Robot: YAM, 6 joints.
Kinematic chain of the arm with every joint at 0, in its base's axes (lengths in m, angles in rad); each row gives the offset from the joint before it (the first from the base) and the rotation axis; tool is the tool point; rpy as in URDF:
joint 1: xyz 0 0 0.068 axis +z
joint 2: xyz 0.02 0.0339 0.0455 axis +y
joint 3: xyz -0.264 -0.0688 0 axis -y
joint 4: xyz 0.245 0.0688 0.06 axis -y
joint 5: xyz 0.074 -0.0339 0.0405 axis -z
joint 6: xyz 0.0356 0 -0.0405 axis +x
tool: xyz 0 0 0 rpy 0 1.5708 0
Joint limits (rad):
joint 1: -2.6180..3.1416
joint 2: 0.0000..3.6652
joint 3: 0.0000..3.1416
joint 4: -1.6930..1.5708
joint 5: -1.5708..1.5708
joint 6: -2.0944..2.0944
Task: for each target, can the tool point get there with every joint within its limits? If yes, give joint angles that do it. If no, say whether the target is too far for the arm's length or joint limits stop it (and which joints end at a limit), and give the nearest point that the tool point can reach.
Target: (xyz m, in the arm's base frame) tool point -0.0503 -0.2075 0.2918
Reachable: yes | joints -1.9637 1.0268 0.5110 0.7587 -1.1847 1.5345
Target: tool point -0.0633 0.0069 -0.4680
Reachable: no: joint limits stop it (at a limit: joint 2) | nearest point -0.1103 0.0120 -0.3531 | short by 0.124 m
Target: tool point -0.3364 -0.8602 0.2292
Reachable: no: too far | nearest point -0.2334 -0.5968 0.1930 | short by 0.285 m
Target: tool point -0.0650 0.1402 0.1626
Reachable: yes | joints 1.9460 0.7362 0.2518 -0.1836 -0.2572 -0.9962
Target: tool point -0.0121 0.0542 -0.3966
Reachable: no: joint limits stop it (at a limit: joint 2) | nearest point -0.0183 0.0820 -0.3408 | short by 0.063 m
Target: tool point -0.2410 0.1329 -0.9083
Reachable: no: too far | nearest point -0.2272 0.1253 -0.3802 | short by 0.528 m
